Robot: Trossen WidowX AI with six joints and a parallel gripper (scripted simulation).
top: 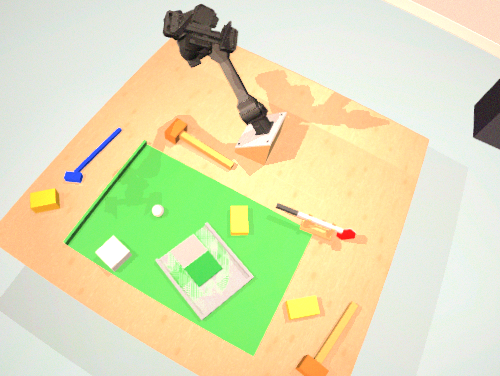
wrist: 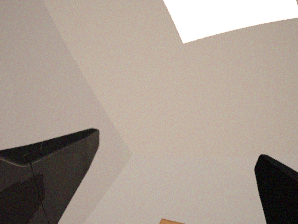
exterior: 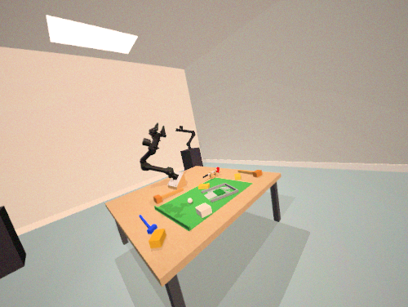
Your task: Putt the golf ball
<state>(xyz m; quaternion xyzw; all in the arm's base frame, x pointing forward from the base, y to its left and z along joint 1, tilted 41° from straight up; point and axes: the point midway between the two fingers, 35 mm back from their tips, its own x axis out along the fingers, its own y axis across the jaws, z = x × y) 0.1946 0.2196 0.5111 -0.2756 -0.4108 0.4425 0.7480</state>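
Now: the red putter 70 mm ahead of my gripper tip, 460 mm to the left of it and 610 mm below it. Round my gripper tip: white golf ball: 250 mm ahead, 70 mm to the right, 650 mm below; blue putter: 150 mm ahead, 400 mm to the right, 660 mm below; wooden fence: 80 mm ahead, 470 mm to the left, 640 mm below.
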